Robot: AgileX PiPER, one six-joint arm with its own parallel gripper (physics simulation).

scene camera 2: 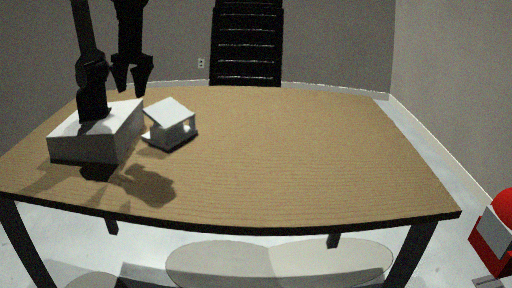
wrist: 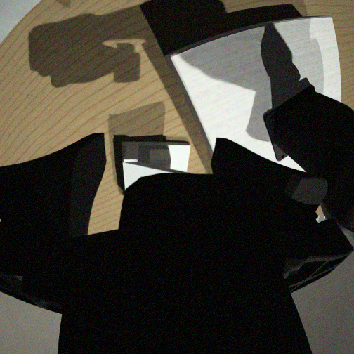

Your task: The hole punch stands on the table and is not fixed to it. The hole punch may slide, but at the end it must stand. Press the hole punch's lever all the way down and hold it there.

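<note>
The white hole punch (scene camera 2: pixel 163 136) (wrist: pixel 180 156) stands upright on the table (scene camera 2: pixel 300 155) (wrist: pixel 75 107), beside the white block. Its flat lever (scene camera 2: pixel 169 112) is raised and slanted, with a gap between it and the base. In the wrist view the lower part of the hole punch is hidden behind the gripper's dark body. My gripper (scene camera 2: pixel 131 93) (wrist: pixel 159 148) is open and empty, fingers pointing down. It hangs above the hole punch's height, to its left and apart from it in the scene view.
The white block (scene camera 2: pixel 82 147) (wrist: pixel 200 75) carries the arm's base and stands close to the left of the hole punch. Dark arm shadows fall on the table near its front left. A black slatted object (scene camera 2: pixel 246 45) stands behind the table. A red object (scene camera 2: pixel 502 207) is beyond its right edge.
</note>
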